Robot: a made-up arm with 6 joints.
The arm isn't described. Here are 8 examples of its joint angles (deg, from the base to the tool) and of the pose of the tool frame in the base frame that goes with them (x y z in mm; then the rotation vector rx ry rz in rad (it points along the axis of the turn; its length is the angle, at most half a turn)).
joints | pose
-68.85 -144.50 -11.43 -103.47 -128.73 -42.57 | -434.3 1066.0 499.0 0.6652 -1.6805 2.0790
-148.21 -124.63 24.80 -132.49 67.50 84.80 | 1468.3 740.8 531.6 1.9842 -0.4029 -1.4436
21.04 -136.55 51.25 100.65 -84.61 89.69 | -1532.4 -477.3 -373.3 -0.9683 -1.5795 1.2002
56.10 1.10 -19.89 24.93 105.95 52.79 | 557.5 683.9 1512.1 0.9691 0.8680 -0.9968
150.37 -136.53 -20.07 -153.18 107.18 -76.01 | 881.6 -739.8 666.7 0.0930 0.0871 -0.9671
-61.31 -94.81 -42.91 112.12 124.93 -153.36 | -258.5 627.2 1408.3 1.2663 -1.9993 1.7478
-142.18 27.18 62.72 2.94 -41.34 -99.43 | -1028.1 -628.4 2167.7 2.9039 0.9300 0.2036
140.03 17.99 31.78 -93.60 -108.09 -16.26 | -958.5 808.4 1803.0 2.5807 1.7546 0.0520
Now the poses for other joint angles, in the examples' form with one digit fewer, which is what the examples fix.
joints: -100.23 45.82 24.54 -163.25 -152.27 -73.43
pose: -143 -1655 1022 -1.414 1.970 0.718
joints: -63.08 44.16 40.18 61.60 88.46 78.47
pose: 710 -1566 1496 0.956 -1.642 -2.468
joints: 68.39 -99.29 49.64 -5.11 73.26 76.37
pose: -617 -1771 984 -2.282 -1.523 -1.119
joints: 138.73 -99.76 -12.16 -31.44 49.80 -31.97
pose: 787 -610 1318 -0.756 1.332 2.170
